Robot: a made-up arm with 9 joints. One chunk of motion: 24 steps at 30 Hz.
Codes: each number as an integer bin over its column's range. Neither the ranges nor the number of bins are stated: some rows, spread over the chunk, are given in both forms.
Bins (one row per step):
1: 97 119 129 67 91 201 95 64 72
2: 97 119 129 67 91 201 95 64 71
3: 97 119 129 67 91 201 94 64 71
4: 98 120 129 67 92 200 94 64 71
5: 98 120 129 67 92 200 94 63 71
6: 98 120 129 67 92 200 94 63 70
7: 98 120 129 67 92 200 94 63 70
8: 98 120 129 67 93 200 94 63 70
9: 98 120 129 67 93 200 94 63 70
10: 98 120 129 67 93 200 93 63 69
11: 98 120 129 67 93 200 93 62 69
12: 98 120 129 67 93 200 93 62 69
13: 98 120 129 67 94 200 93 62 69
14: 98 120 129 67 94 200 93 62 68
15: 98 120 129 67 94 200 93 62 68
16: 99 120 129 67 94 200 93 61 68
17: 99 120 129 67 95 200 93 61 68
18: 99 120 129 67 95 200 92 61 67
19: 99 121 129 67 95 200 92 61 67
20: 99 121 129 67 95 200 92 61 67
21: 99 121 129 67 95 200 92 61 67
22: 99 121 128 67 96 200 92 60 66
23: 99 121 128 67 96 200 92 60 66
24: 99 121 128 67 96 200 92 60 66
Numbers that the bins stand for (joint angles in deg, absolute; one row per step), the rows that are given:
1: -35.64 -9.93 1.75 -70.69 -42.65 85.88 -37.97 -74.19 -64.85
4: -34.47 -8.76 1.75 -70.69 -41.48 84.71 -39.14 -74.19 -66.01
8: -34.47 -8.76 1.75 -70.69 -40.31 84.71 -39.14 -75.36 -67.18
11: -34.47 -8.76 1.75 -70.69 -40.31 84.71 -40.31 -76.53 -68.35
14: -34.47 -8.76 1.75 -70.69 -39.14 84.71 -40.31 -76.53 -69.52
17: -33.30 -8.76 1.75 -70.69 -37.97 84.71 -40.31 -77.70 -69.52
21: -33.30 -7.59 1.75 -70.69 -37.97 84.71 -41.48 -77.70 -70.69
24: -33.30 -7.59 0.58 -70.69 -36.80 84.71 -41.48 -78.87 -71.86
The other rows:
2: -35.64 -9.93 1.75 -70.69 -42.65 85.88 -37.97 -74.19 -66.01
3: -35.64 -9.93 1.75 -70.69 -42.65 85.88 -39.14 -74.19 -66.01
5: -34.47 -8.76 1.75 -70.69 -41.48 84.71 -39.14 -75.36 -66.01
6: -34.47 -8.76 1.75 -70.69 -41.48 84.71 -39.14 -75.36 -67.18
7: -34.47 -8.76 1.75 -70.69 -41.48 84.71 -39.14 -75.36 -67.18
9: -34.47 -8.76 1.75 -70.69 -40.31 84.71 -39.14 -75.36 -67.18
10: -34.47 -8.76 1.75 -70.69 -40.31 84.71 -40.31 -75.36 -68.35
12: -34.47 -8.76 1.75 -70.69 -40.31 84.71 -40.31 -76.53 -68.35
13: -34.47 -8.76 1.75 -70.69 -39.14 84.71 -40.31 -76.53 -68.35
15: -34.47 -8.76 1.75 -70.69 -39.14 84.71 -40.31 -76.53 -69.52
16: -33.30 -8.76 1.75 -70.69 -39.14 84.71 -40.31 -77.70 -69.52
18: -33.30 -8.76 1.75 -70.69 -37.97 84.71 -41.48 -77.70 -70.69
19: -33.30 -7.59 1.75 -70.69 -37.97 84.71 -41.48 -77.70 -70.69
20: -33.30 -7.59 1.75 -70.69 -37.97 84.71 -41.48 -77.70 -70.69
22: -33.30 -7.59 0.58 -70.69 -36.80 84.71 -41.48 -78.87 -71.86
23: -33.30 -7.59 0.58 -70.69 -36.80 84.71 -41.48 -78.87 -71.86

